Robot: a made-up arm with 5 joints.
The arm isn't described. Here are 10 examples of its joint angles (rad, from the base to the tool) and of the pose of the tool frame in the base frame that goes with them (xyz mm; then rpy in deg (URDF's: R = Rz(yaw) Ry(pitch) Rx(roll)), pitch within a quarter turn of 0, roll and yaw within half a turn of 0).
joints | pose
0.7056 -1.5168 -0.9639 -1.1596 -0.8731 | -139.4 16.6 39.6 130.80 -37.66 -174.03
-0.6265 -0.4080 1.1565 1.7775 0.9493 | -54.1 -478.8 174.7 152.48 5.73 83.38
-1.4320 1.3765 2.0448 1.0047 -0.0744 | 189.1 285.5 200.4 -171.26 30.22 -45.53
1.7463 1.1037 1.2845 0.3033 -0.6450 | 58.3 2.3 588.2 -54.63 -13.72 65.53
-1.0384 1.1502 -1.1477 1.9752 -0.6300 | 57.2 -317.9 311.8 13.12 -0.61 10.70
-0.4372 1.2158 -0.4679 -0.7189 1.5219 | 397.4 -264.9 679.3 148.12 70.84 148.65
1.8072 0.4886 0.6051 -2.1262 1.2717 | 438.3 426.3 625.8 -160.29 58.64 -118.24
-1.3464 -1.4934 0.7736 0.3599 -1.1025 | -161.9 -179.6 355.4 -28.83 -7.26 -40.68
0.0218 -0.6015 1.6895 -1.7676 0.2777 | 170.5 94.1 654.1 -41.32 14.39 -154.39
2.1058 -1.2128 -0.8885 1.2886 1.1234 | 4.6 796.5 246.4 -76.98 -16.51 -69.91
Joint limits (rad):
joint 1: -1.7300..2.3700
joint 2: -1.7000..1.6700
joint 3: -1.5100..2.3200
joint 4: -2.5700..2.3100
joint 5: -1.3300..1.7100
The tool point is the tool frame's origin. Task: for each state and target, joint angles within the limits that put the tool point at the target. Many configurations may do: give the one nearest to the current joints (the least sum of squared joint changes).
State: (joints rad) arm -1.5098 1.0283 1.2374 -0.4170 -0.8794
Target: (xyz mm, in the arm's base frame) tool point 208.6 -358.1 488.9
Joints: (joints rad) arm -1.6295 0.4605 1.3378 -1.1162 -1.3264
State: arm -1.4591 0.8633 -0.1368 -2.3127 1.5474
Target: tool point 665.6 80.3 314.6
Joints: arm -1.4006 1.3066 -0.2326 -2.0253 1.0832
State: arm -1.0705 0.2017 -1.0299 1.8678 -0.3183
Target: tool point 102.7 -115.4 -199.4
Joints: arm -1.7300 -0.5964 -0.4726 2.3100 0.0856
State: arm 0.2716 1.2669 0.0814 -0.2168 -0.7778
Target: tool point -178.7 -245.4 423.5
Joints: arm 0.5953 1.6700 -0.3088 0.6796 -0.9901
